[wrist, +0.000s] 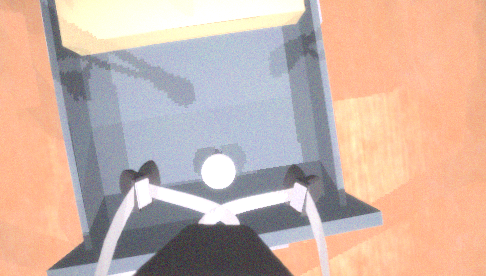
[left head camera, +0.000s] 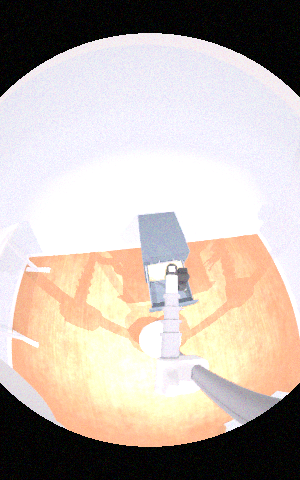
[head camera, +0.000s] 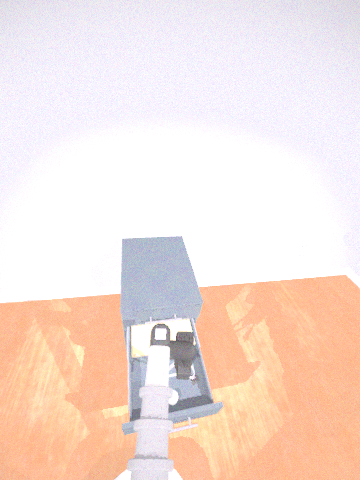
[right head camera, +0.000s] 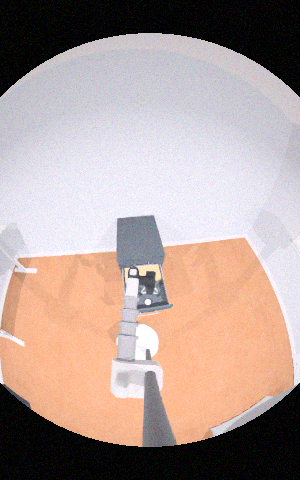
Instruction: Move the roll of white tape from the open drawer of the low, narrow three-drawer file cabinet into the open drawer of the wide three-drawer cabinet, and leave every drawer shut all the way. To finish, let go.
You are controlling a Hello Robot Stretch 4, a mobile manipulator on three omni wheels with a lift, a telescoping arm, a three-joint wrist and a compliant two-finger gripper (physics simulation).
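Places are measured from the robot's base along level axes (x ahead, y left, z up), in centimetres.
Where they show: gripper, fingertip midpoint: (wrist: 223, 179) (head camera: 177, 380) (right head camera: 148, 294); robot's base, link origin: (left head camera: 159, 338) (right head camera: 138, 341).
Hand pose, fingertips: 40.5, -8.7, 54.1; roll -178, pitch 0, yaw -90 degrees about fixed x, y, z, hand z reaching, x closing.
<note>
Things, the pixels of their top centre, and the offset from my fingertips, as dx, dy, dz. "*": a spot on its surface instead.
- grey narrow file cabinet, surface spot: (head camera: 157, 272) (left head camera: 160, 234) * +51.9, +13.3, +7.8
- white tape, top centre: (wrist: 218, 172) (head camera: 172, 396) (right head camera: 147, 301) -1.9, +0.8, -15.2
The grey narrow file cabinet (head camera: 157, 272) (left head camera: 162, 232) (right head camera: 140, 240) stands against the wall. Its open drawer (head camera: 207, 409) (right head camera: 167, 306) (wrist: 360, 220) sticks out toward me. The roll of white tape (head camera: 173, 397) (right head camera: 148, 302) (wrist: 218, 171) shows as a round white disc near the drawer's front. My gripper (head camera: 183, 374) (right head camera: 149, 291) (wrist: 223, 179) points down over the drawer. Its fingers are wide open, with the tape between them in the wrist view and a gap on both sides. Their height above the tape is hard to tell. I cannot make out the wide three-drawer cabinet.
A pale yellow block (head camera: 141, 340) (right head camera: 145, 268) (wrist: 190, 20) lies across the back of the open drawer. Drawer side walls stand left and right of the fingers. White bars (left head camera: 42, 270) (right head camera: 25, 270) jut from a pale structure at the left edge. My arm (left head camera: 171, 325) reaches over the drawer front.
</note>
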